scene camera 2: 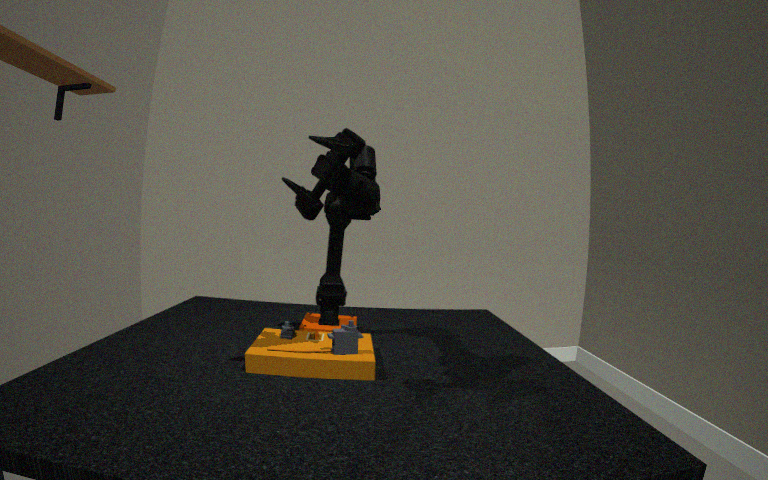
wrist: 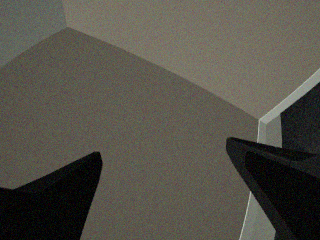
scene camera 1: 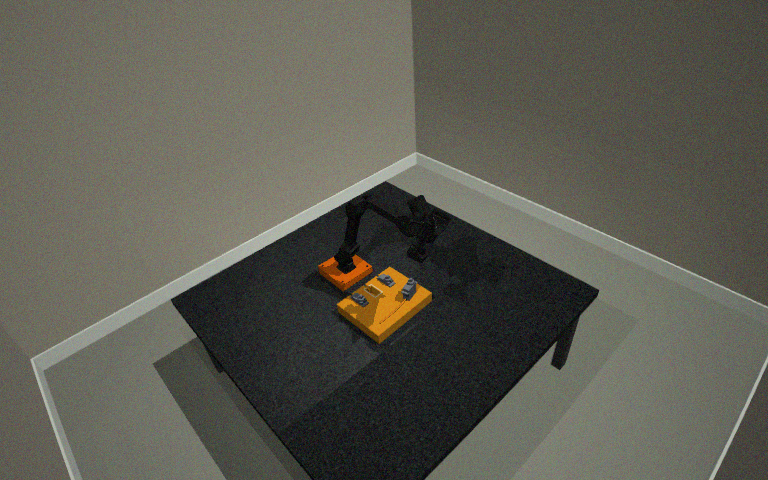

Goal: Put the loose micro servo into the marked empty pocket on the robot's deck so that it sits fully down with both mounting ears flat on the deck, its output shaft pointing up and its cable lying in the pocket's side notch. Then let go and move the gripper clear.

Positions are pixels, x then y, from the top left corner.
Labels:
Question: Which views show the gripper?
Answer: Scene camera 2, the wrist view and scene camera 1: all of them.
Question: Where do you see an orange robot deck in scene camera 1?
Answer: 367, 319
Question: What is the gripper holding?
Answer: Nothing.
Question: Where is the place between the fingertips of the gripper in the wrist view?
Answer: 164, 152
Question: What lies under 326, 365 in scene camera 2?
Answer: An orange robot deck.

